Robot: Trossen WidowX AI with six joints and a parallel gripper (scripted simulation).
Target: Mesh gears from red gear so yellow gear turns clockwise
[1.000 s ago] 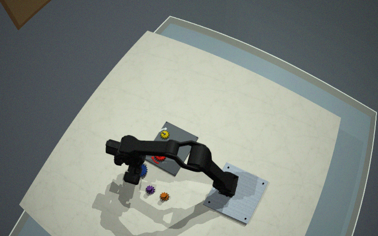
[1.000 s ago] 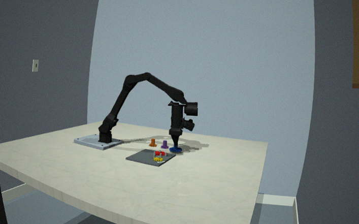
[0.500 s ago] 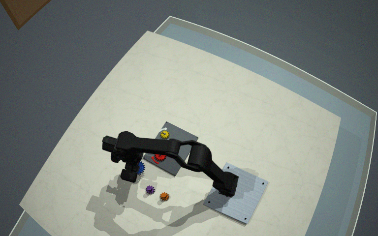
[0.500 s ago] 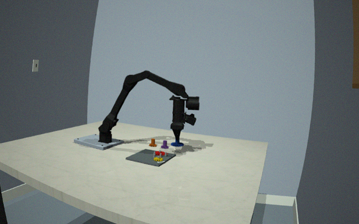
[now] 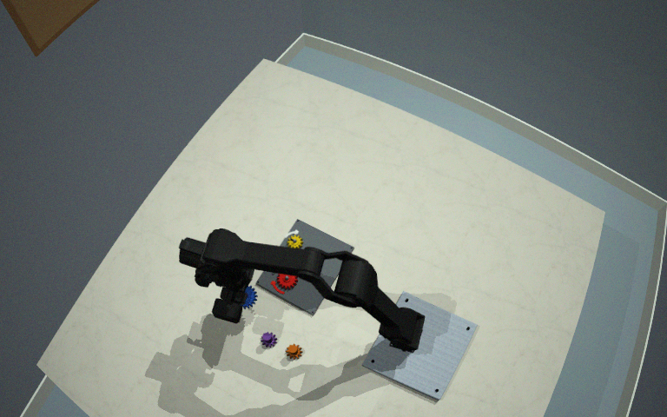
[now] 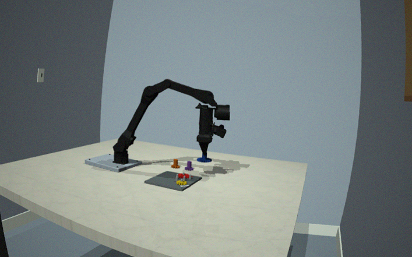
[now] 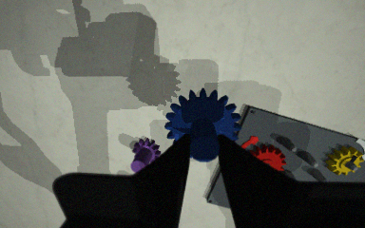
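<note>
Now: the yellow gear 50 mm behind my gripper tip, 200 mm to the right of it and 80 mm below it. From my gripper tip the other things lie so: purple gear 80 mm behind, 70 mm to the left, 80 mm below; then blue gear 10 mm below; then red gear 70 mm behind, 100 mm to the right, 80 mm below.
</note>
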